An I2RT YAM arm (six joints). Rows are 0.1 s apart.
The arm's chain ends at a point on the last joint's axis. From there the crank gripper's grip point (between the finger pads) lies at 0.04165 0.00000 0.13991 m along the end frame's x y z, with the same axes.
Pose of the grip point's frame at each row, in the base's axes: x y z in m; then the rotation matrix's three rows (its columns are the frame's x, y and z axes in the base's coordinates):
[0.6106 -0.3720 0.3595], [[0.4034 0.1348 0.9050], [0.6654 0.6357 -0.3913], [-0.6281 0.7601 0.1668]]
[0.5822 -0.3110 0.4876], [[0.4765 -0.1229 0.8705], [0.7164 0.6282 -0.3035], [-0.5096 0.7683 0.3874]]
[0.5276 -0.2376 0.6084], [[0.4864 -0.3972 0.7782], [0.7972 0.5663 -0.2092], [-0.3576 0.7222 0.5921]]
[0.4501 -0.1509 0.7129], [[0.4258 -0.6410 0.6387], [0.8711 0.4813 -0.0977], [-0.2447 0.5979 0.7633]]
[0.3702 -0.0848 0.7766], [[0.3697 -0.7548 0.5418], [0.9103 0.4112 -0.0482], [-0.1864 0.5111 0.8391]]
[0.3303 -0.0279 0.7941], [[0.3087 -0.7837 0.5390], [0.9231 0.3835 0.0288], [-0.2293 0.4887 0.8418]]
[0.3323 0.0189 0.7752], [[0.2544 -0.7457 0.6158], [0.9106 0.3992 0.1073], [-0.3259 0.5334 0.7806]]
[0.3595 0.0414 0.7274], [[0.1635 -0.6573 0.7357], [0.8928 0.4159 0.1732], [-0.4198 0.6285 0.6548]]
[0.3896 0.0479 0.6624], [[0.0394 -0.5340 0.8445], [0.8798 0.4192 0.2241], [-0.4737 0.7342 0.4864]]
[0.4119 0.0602 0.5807], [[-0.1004 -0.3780 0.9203], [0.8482 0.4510 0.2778], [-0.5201 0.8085 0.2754]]
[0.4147 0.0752 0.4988], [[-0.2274 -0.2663 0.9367], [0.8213 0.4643 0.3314], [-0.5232 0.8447 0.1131]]
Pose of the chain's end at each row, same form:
[0.4672 -0.3450 0.3623], [[0.4034 0.1348 0.9050], [0.6654 0.6357 -0.3913], [-0.6281 0.7601 0.1668]]
[0.4406 -0.2984 0.4546], [[0.4765 -0.1229 0.8705], [0.7164 0.6282 -0.3035], [-0.5096 0.7683 0.3874]]
[0.3985 -0.2415 0.5405], [[0.4864 -0.3972 0.7782], [0.7972 0.5663 -0.2092], [-0.3576 0.7222 0.5921]]
[0.3430 -0.1735 0.6163], [[0.4258 -0.6410 0.6387], [0.8711 0.4813 -0.0977], [-0.2447 0.5979 0.7633]]
[0.2790 -0.1160 0.6670], [[0.3697 -0.7548 0.5418], [0.9103 0.4112 -0.0482], [-0.1864 0.5111 0.8391]]
[0.2420 -0.0704 0.6859], [[0.3087 -0.7837 0.5390], [0.9231 0.3835 0.0288], [-0.2293 0.4887 0.8418]]
[0.2355 -0.0340 0.6796], [[0.2544 -0.7457 0.6158], [0.9106 0.3992 0.1073], [-0.3259 0.5334 0.7806]]
[0.2498 -0.0200 0.6533], [[0.1635 -0.6573 0.7357], [0.8928 0.4159 0.1732], [-0.4198 0.6285 0.6548]]
[0.2698 -0.0201 0.6141], [[0.0394 -0.5340 0.8445], [0.8798 0.4192 0.2241], [-0.4737 0.7342 0.4864]]
[0.2873 -0.0140 0.5638], [[-0.1004 -0.3780 0.9203], [0.8482 0.4510 0.2778], [-0.5201 0.8085 0.2754]]
[0.2931 -0.0054 0.5048], [[-0.2274 -0.2663 0.9367], [0.8213 0.4643 0.3314], [-0.5232 0.8447 0.1131]]

